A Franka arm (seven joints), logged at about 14 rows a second.
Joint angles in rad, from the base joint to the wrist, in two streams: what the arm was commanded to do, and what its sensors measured. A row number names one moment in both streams.
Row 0, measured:
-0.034, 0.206, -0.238, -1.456, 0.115, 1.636, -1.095
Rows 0 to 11, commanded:
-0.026, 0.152, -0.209, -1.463, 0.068, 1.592, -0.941
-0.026, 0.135, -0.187, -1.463, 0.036, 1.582, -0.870
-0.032, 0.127, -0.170, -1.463, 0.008, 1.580, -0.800
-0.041, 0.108, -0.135, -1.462, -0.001, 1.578, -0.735
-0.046, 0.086, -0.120, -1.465, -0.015, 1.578, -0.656
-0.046, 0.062, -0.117, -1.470, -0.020, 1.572, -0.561
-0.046, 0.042, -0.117, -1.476, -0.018, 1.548, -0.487
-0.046, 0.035, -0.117, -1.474, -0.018, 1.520, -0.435
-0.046, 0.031, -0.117, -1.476, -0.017, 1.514, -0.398
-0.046, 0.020, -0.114, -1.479, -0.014, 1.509, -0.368
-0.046, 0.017, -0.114, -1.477, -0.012, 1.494, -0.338
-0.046, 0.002, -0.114, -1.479, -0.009, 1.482, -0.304
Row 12, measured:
-0.039, 0.036, -0.124, -1.456, -0.003, 1.502, -0.374
